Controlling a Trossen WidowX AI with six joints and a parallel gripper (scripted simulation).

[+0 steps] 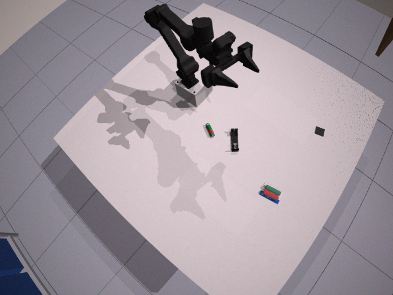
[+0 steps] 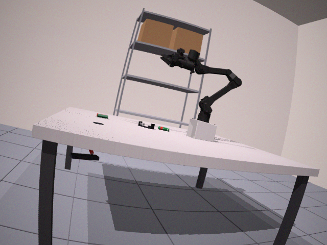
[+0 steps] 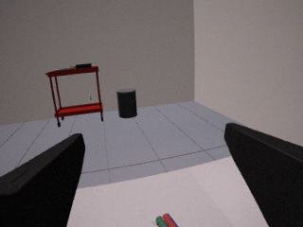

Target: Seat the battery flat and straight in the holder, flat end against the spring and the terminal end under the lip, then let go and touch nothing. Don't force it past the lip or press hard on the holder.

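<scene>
The battery is 43 cm below my gripper tip, 11 cm behind it and 6 cm to the right of it.
</scene>
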